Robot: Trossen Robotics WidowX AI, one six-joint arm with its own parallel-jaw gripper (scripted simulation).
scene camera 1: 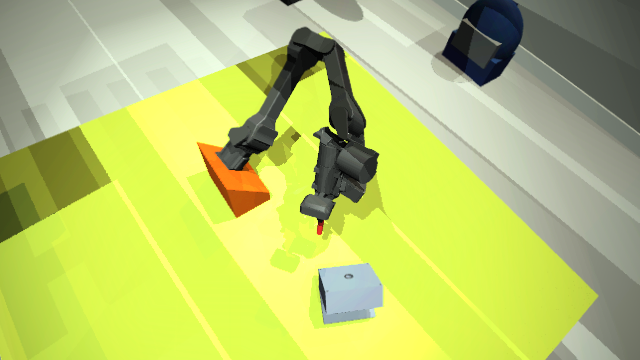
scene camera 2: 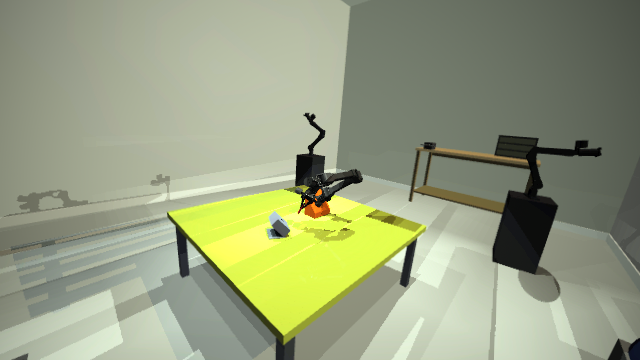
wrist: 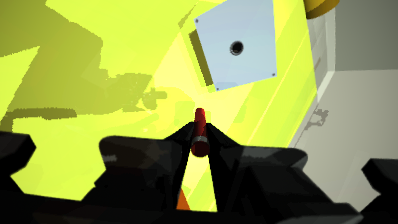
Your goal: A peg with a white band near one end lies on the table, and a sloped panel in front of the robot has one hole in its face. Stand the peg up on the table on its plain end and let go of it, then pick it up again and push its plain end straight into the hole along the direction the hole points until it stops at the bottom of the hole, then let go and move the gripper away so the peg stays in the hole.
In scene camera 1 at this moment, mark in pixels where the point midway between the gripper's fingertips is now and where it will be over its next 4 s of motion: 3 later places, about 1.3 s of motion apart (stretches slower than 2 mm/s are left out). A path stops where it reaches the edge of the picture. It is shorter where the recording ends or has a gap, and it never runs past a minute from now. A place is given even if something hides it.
My gripper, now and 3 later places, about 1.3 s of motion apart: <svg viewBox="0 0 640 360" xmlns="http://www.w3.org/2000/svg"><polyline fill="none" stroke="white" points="321,220 325,222 331,224 337,225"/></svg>
